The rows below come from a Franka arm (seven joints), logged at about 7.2 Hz.
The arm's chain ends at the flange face. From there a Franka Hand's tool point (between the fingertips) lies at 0.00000 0.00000 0.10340 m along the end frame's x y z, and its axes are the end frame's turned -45 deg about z.
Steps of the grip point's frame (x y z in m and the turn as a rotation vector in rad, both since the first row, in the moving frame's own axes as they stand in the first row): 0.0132, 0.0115, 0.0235, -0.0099, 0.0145, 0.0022; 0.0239, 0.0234, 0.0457, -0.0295, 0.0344, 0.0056; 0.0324, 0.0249, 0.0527, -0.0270, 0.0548, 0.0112; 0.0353, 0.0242, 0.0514, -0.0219, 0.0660, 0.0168
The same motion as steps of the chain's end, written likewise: 0.0157, -0.0009, 0.0235, 0.0033, 0.0173, 0.0022; 0.0288, 0.0000, 0.0458, 0.0035, 0.0452, 0.0056; 0.0345, -0.0033, 0.0529, 0.0197, 0.0578, 0.0112; 0.0356, -0.0047, 0.0516, 0.0312, 0.0622, 0.0168
